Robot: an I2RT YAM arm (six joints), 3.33 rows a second.
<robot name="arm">
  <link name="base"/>
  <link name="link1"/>
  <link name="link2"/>
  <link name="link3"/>
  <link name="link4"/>
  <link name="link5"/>
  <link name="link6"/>
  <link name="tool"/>
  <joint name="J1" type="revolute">
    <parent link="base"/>
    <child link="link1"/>
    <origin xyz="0 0 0.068" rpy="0 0 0"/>
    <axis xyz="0 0 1"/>
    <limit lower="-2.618" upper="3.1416"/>
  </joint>
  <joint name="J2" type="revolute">
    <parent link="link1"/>
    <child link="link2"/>
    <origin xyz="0.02 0.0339 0.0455" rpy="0 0 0"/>
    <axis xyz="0 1 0"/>
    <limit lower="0" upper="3.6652"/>
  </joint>
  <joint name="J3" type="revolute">
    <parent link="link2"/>
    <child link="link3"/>
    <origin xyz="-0.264 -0.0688 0" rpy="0 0 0"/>
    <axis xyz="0 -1 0"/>
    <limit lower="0" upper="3.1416"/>
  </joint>
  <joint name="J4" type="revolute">
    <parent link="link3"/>
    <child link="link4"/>
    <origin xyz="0.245 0.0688 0.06" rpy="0 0 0"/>
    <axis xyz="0 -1 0"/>
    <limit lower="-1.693" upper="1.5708"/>
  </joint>
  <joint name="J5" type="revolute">
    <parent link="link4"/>
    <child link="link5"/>
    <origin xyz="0.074 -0.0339 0.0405" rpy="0 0 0"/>
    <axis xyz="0 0 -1"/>
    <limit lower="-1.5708" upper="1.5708"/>
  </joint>
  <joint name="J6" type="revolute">
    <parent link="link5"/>
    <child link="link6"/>
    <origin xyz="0.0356 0 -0.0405" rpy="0 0 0"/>
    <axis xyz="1 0 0"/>
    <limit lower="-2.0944" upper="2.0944"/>
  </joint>
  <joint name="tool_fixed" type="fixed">
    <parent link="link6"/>
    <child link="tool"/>
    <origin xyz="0 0 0" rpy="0 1.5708 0"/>
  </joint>
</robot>
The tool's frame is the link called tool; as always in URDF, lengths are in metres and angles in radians.
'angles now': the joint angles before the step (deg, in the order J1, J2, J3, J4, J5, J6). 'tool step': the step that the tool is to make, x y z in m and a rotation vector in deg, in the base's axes. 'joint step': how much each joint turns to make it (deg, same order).
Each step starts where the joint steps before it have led.
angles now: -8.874 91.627 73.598 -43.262 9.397 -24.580
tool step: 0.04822 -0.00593 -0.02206 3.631 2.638 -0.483
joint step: -0.005 12.155 9.555 -0.833 -2.617 1.888
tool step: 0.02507 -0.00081 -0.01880 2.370 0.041 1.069
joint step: 0.218 6.123 3.794 1.906 -2.477 0.219
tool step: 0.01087 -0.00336 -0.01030 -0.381 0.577 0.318
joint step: -0.215 3.009 1.884 0.665 0.200 -0.680
